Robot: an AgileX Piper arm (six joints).
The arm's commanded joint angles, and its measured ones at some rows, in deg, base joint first. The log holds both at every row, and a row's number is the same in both.
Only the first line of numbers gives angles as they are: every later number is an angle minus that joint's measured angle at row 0.
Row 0, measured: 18.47, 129.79, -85.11, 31.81, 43.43, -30.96
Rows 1 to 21, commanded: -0.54, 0.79, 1.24, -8.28, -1.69, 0.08; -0.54, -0.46, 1.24, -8.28, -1.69, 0.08; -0.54, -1.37, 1.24, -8.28, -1.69, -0.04; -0.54, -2.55, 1.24, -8.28, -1.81, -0.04; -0.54, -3.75, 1.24, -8.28, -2.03, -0.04; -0.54, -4.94, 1.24, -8.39, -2.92, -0.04; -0.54, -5.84, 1.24, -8.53, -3.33, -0.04; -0.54, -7.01, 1.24, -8.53, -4.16, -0.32; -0.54, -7.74, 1.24, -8.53, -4.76, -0.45; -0.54, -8.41, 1.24, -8.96, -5.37, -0.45; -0.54, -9.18, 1.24, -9.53, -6.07, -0.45; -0.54, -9.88, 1.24, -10.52, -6.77, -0.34; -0.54, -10.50, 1.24, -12.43, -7.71, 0.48; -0.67, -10.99, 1.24, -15.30, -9.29, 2.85; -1.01, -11.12, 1.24, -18.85, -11.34, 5.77; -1.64, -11.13, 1.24, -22.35, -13.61, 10.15; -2.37, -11.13, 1.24, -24.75, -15.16, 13.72; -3.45, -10.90, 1.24, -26.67, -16.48, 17.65; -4.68, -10.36, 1.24, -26.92, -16.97, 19.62; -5.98, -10.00, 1.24, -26.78, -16.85, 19.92; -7.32, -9.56, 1.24, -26.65, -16.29, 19.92
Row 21, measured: -2.90, -10.63, 1.21, -23.42, -14.49, 14.50
